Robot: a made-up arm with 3 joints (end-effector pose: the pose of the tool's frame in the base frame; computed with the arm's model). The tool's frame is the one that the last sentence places.
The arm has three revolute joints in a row. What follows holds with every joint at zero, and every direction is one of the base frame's.
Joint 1 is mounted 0.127 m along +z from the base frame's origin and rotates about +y.
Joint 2 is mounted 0.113 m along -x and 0.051 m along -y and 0.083 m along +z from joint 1 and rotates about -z.
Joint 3 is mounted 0.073 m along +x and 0.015 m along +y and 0.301 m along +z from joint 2 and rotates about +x.
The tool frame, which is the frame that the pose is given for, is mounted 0.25 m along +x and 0.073 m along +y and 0.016 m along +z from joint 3; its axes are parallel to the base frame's.
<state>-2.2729 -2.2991 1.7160</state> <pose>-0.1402 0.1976 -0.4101 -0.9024 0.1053 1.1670</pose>
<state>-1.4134 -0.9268 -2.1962</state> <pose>-0.2970 0.1984 0.2680 -2.2452 -1.7257 -1.1027</pose>
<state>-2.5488 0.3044 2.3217</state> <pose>-0.3885 -0.1922 -0.1255 -1.0020 1.2965 -2.6383</pose>
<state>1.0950 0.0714 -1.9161</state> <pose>0.3715 -0.0687 0.0827 -1.7325 0.7923 0.9975</pose>
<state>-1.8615 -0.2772 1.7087</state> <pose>-0.4926 0.0269 0.1891 0.9140 -1.1249 1.5994</pose>
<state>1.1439 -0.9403 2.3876</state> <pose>0.4329 0.1809 0.1952 2.4004 1.6216 -0.9404</pose>
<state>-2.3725 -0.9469 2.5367</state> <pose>-0.3728 0.1795 -0.0861 0.4657 -0.1991 2.0253</pose>
